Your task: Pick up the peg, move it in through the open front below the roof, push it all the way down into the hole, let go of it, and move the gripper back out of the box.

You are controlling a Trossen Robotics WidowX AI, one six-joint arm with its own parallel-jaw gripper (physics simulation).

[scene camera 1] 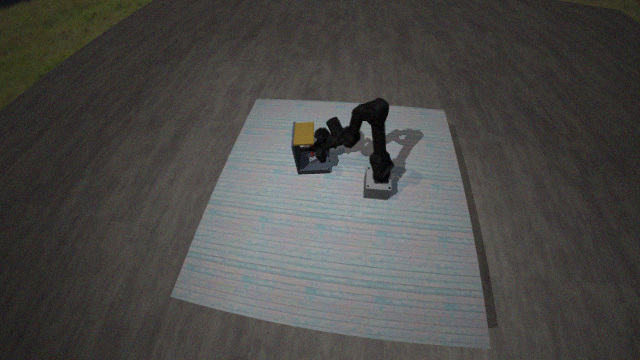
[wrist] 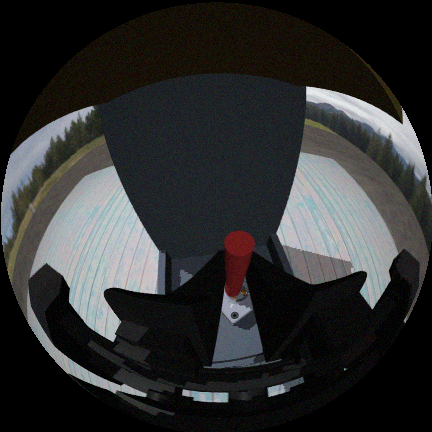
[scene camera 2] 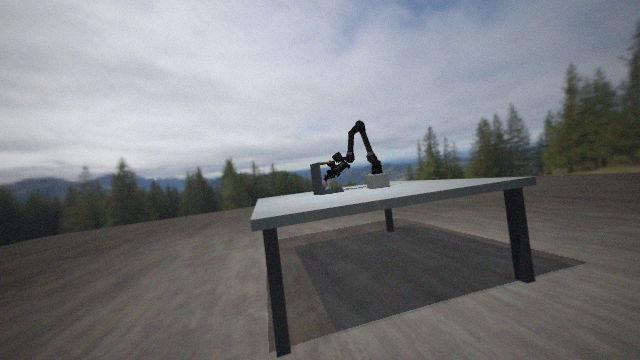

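Where they show: gripper, fingertip midpoint: (scene camera 1: 309, 149) (wrist: 234, 255) (scene camera 2: 324, 179); arm's base, link origin: (scene camera 1: 380, 177) (scene camera 2: 377, 173).
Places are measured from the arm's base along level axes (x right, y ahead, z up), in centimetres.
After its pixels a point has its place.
The red peg (scene camera 1: 312, 154) {x 16.4, y 32.8, z -3.3 cm} (scene camera 2: 326, 184) {x 16.4, y 33.2, z -3.4 cm} (wrist: 239, 245) {x 17.0, y 32.7, z 3.7 cm} is upright or slightly tilted. My gripper (scene camera 1: 314, 150) {x 17.1, y 34.2, z 0.2 cm} (scene camera 2: 326, 178) {x 17.1, y 34.2, z 0.2 cm} (wrist: 234, 255) {x 17.1, y 34.2, z 0.2 cm} is shut on it inside the box, below the yellow roof (scene camera 1: 303, 134) {x 15.5, y 35.6, z 12.5 cm} (wrist: 215, 40). The box has a dark grey back wall (scene camera 2: 317, 179) {x 13.3, y 40.8, z 1.0 cm} (wrist: 205, 160) {x 15.9, y 39.9, z 4.6 cm}. The light grey hole block (wrist: 242, 311) {x 17.8, y 30.8, z -6.1 cm} lies under the peg in the wrist view. Part of the hole's rim shows right of the peg's lower end. The fingers and peg hide the rest of the block. I cannot tell whether the peg's tip is in the hole.
Low side walls (wrist: 162, 272) {x 9.2, y 36.3, z -6.5 cm} of the box stand on both sides of the fingers. The roof hangs close over the gripper. The arm's grey base (scene camera 1: 377, 189) {x -5.9, y 2.0, z -1.0 cm} (scene camera 2: 378, 180) {x -5.9, y 4.0, z -4.7 cm} stands right of the box on the pale striped table top (scene camera 1: 325, 250) {x -31.3, y 25.3, z -9.9 cm} (scene camera 2: 400, 192) {x -47.9, y 22.1, z -9.8 cm}.
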